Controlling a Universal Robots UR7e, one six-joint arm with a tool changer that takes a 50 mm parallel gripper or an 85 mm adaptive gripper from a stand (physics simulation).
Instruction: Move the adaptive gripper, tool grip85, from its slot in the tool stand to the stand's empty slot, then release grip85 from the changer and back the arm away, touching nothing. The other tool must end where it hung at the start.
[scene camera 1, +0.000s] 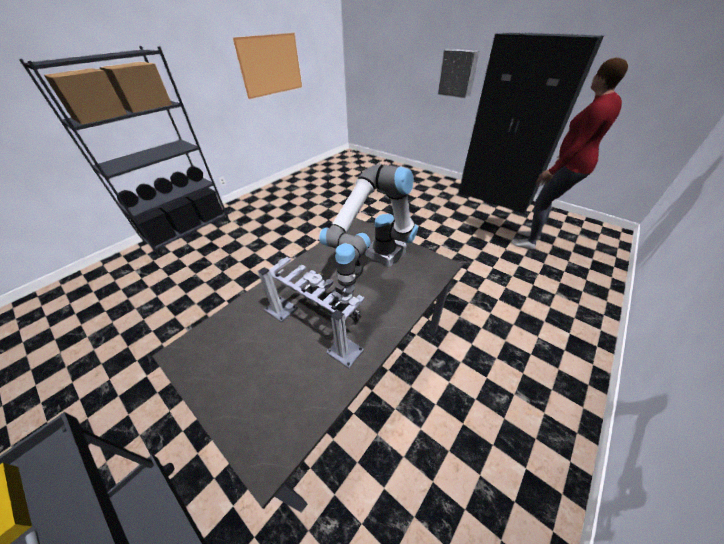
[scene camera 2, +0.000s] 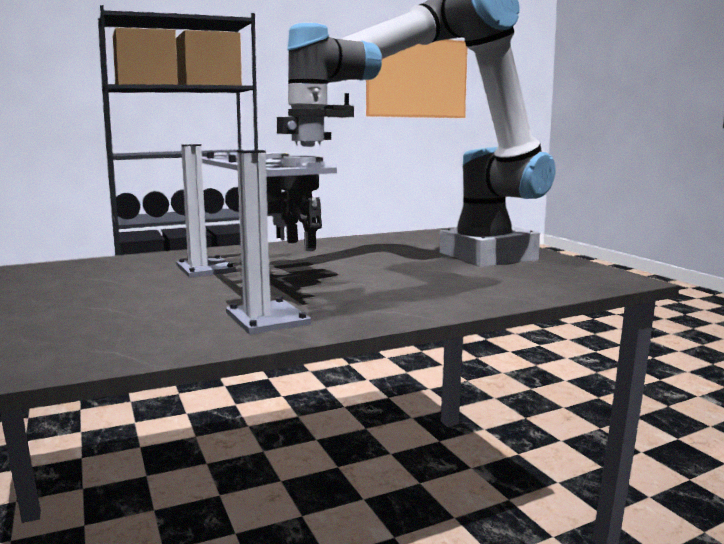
Labels:
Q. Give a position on an adaptive gripper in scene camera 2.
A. At 297, 202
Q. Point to a tool stand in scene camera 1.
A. At 345, 351

